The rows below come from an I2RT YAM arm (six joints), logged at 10 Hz.
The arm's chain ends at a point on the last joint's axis. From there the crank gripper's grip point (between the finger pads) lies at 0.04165 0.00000 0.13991 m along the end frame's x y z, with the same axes.
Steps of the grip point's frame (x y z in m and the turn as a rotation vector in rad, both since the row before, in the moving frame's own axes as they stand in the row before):
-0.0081, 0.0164, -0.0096, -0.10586, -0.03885, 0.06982
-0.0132, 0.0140, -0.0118, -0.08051, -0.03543, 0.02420
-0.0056, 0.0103, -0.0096, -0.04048, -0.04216, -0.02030
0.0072, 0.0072, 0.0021, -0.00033, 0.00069, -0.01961
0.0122, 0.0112, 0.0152, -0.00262, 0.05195, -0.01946
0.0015, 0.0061, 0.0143, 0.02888, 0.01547, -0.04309
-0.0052, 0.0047, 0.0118, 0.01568, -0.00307, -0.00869
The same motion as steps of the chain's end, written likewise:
-0.0020, -0.0012, -0.0102, -0.10586, -0.03885, 0.06982
-0.0081, 0.0017, -0.0127, -0.08051, -0.03543, 0.02420
0.0003, 0.0054, -0.0111, -0.04048, -0.04216, -0.02030
0.0071, 0.0080, 0.0021, -0.00033, 0.00069, -0.01961
0.0050, 0.0117, 0.0176, -0.00262, 0.05195, -0.01946
-0.0005, 0.0120, 0.0150, 0.02888, 0.01547, -0.04309
-0.0048, 0.0073, 0.0117, 0.01568, -0.00307, -0.00869

